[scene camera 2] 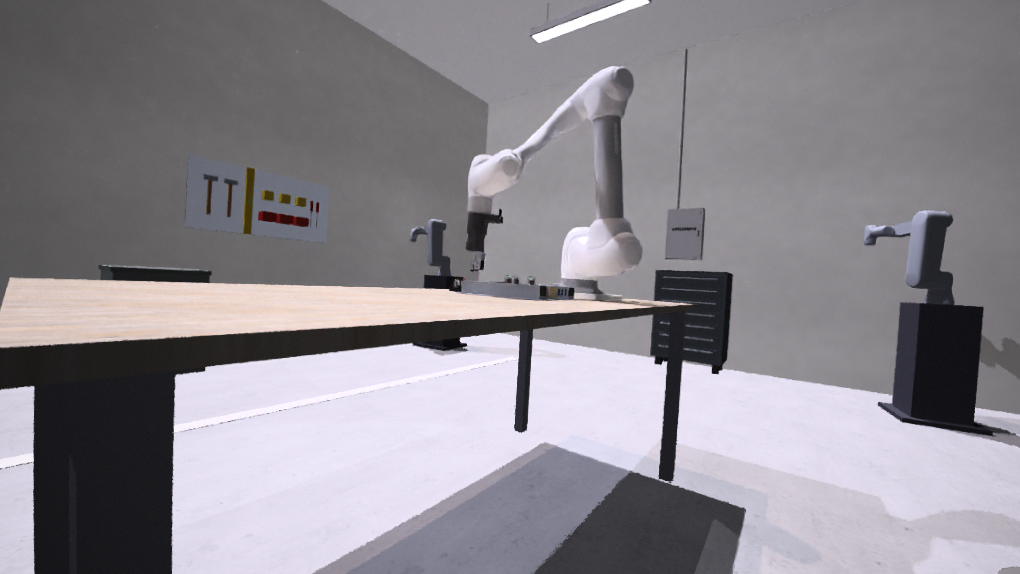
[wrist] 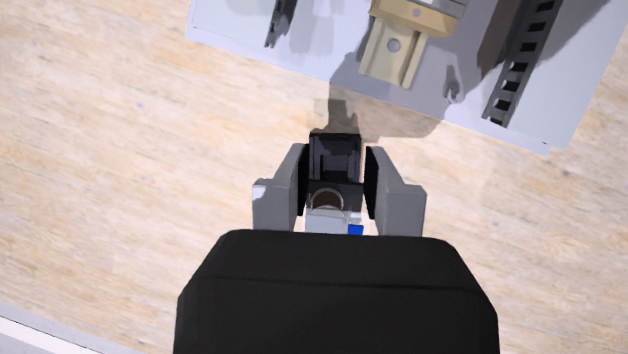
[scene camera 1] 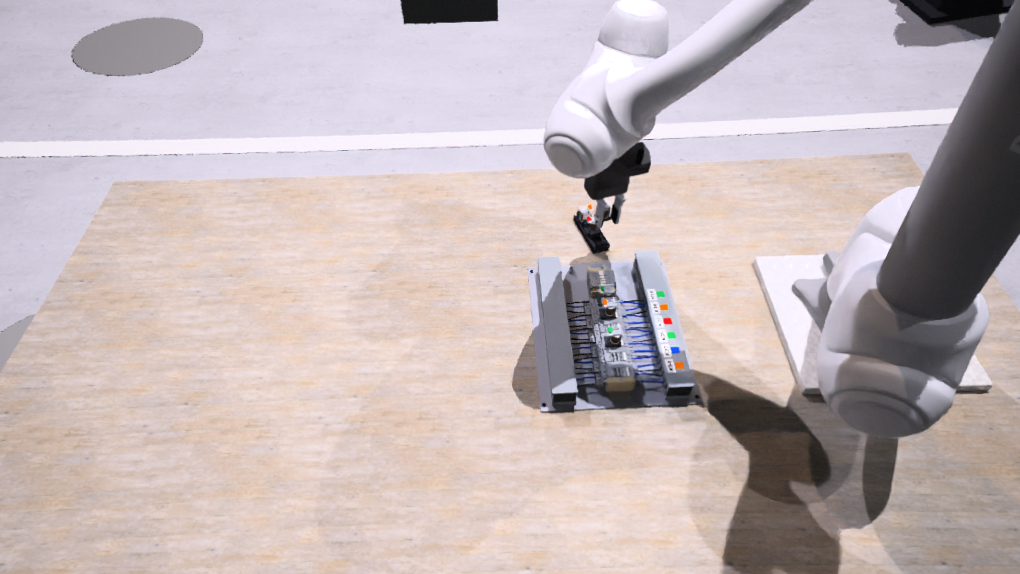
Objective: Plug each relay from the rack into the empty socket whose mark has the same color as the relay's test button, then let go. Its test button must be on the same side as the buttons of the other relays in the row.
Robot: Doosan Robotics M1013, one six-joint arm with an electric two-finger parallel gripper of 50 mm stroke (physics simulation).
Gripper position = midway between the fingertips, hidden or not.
In view: the gripper [scene camera 1: 606,222], a black rack [wrist: 333,156] and a grey panel [scene camera 1: 589,397].
The gripper also shows in scene camera 2 [scene camera 2: 478,269] and in the wrist view [wrist: 336,167]. The grey panel shows as well in the wrist view [wrist: 328,47].
